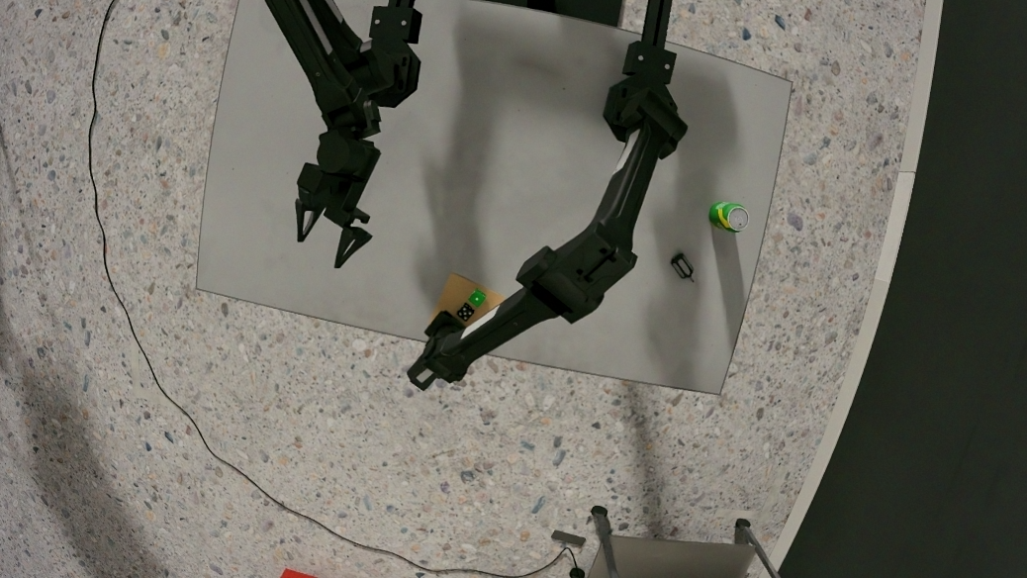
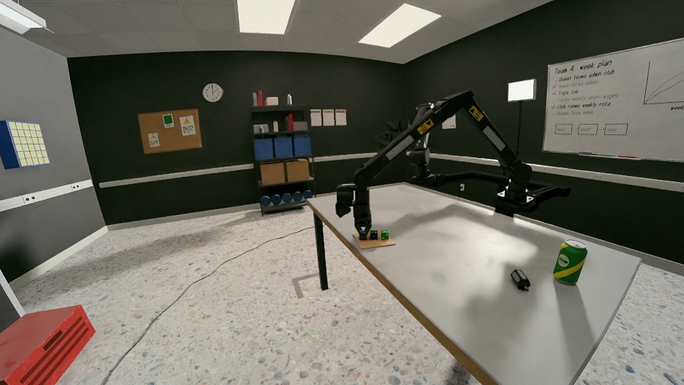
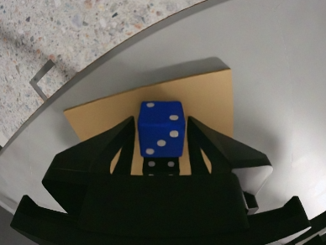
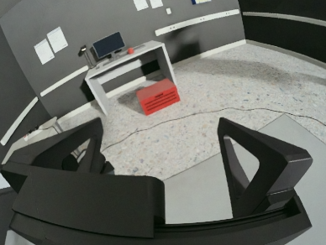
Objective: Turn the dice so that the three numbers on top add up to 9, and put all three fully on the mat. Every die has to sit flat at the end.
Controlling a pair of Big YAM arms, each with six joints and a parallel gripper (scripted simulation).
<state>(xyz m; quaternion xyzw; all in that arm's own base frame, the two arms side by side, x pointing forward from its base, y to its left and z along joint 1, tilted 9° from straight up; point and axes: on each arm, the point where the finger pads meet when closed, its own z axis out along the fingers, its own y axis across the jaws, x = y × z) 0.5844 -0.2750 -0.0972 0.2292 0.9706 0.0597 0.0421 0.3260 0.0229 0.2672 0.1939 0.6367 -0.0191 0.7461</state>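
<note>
My left gripper is now right at the blue die. Also, from my left hand: black die (40 mm behind, 20 mm to the left); then brown square mat (40 mm behind, 20 mm to the left, 20 mm below); then green die (80 mm behind, 40 mm to the left).
</note>
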